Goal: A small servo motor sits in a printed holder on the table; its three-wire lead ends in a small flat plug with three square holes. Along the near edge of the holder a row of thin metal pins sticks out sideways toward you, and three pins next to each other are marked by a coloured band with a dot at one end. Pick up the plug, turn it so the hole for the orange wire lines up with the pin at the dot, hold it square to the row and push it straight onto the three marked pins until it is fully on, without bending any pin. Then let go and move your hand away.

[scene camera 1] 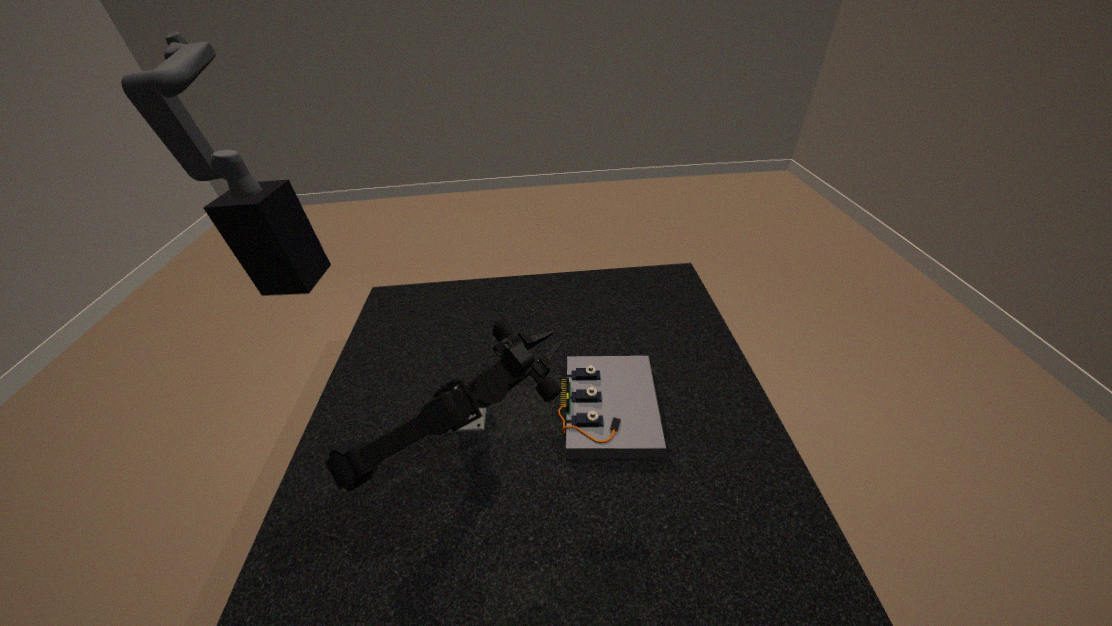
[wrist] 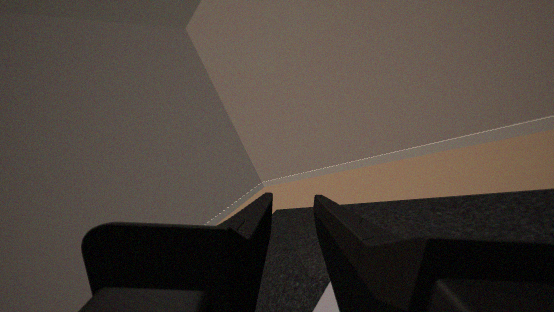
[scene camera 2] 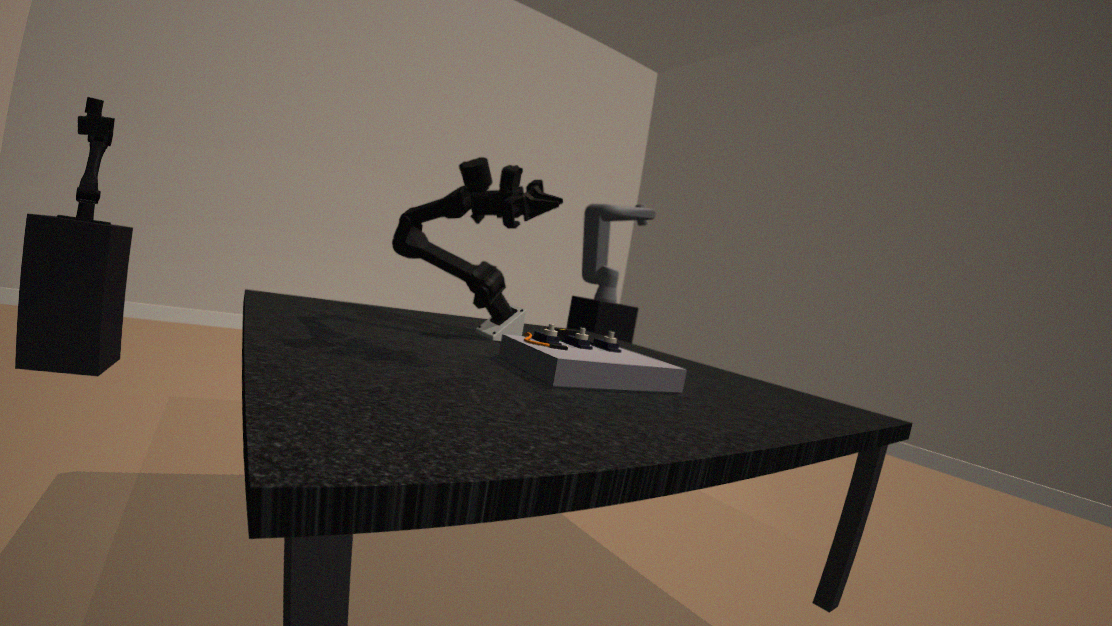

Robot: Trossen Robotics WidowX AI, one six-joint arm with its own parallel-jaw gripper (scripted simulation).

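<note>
In scene camera 1 I find my gripper (scene camera 1: 558, 336), along with a grey holder (scene camera 1: 626, 383). Scene camera 2 gives me both again, my gripper (scene camera 2: 560, 202) and the holder (scene camera 2: 576, 367). And in the wrist view I see my gripper (wrist: 293, 201).
</note>
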